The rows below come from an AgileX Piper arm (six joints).
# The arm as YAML. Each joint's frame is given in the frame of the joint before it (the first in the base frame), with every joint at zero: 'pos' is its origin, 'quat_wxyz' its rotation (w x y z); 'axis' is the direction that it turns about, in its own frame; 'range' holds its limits. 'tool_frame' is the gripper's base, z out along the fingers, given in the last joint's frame.
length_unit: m
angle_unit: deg
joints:
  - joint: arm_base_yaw
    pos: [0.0, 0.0, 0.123]
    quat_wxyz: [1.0, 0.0, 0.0, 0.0]
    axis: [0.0, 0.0, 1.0]
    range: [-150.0, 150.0]
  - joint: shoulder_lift
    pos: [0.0, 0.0, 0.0]
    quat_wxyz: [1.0, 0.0, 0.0, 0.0]
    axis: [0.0, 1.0, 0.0]
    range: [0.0, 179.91]
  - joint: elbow
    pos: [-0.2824, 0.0, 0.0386]
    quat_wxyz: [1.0, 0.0, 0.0, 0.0]
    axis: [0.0, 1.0, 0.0]
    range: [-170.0, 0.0]
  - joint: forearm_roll
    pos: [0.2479, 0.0, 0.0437]
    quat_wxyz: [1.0, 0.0, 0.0, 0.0]
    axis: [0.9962, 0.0, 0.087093]
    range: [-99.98, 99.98]
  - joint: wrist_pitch
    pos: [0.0, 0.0, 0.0]
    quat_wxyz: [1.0, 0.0, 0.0, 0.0]
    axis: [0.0, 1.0, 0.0]
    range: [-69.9, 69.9]
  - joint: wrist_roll
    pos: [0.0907, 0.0, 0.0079]
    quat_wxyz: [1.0, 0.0, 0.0, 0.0]
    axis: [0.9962, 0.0, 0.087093]
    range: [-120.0, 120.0]
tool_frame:
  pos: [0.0, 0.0, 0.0]
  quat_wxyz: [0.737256, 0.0, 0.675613, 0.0]
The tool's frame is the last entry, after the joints.
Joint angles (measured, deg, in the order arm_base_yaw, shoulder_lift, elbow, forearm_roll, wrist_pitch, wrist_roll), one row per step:
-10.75 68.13 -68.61 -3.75 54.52 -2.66
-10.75 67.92 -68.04 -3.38 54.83 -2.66
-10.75 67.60 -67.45 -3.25 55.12 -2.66
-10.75 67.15 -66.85 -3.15 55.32 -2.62
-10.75 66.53 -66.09 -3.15 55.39 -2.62
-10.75 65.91 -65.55 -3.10 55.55 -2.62
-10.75 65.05 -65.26 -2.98 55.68 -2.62
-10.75 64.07 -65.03 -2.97 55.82 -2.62
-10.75 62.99 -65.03 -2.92 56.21 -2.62
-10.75 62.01 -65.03 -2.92 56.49 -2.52
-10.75 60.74 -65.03 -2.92 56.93 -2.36
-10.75 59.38 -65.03 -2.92 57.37 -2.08
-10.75 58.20 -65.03 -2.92 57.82 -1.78
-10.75 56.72 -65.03 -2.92 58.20 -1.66
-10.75 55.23 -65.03 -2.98 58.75 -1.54
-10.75 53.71 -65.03 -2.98 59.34 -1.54
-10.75 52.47 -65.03 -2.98 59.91 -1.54
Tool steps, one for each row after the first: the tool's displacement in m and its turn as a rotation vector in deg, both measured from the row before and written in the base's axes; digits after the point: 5 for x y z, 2 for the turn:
-0.00142 0.00074 -0.00253 0.49 0.59 0.01
-0.00195 0.00053 -0.00215 0.23 0.53 -0.01
-0.00241 0.00058 -0.00158 0.19 0.32 -0.03
-0.00307 0.00058 -0.00164 0.04 0.21 0.00
-0.00306 0.00064 -0.00059 0.06 0.07 0.00
-0.00389 0.00089 0.00167 0.04 -0.45 0.00
-0.00443 0.00085 0.00238 -0.10 -0.60 -0.01
-0.00510 0.00102 0.00364 -0.08 -0.69 -0.01
-0.00461 0.00086 0.00329 -0.06 -0.70 -0.09
-0.00614 0.00115 0.00406 -0.05 -0.84 -0.14
-0.00662 0.00124 0.00421 0.02 -0.95 -0.23
-0.00590 0.00110 0.00344 0.07 -0.77 -0.24
-0.00728 0.00137 0.00434 -0.12 -1.10 -0.10
-0.00763 0.00134 0.00398 -0.14 -0.94 -0.13
-0.00789 0.00147 0.00380 -0.17 -0.92 -0.03
-0.00659 0.00123 0.00283 -0.12 -0.66 -0.03

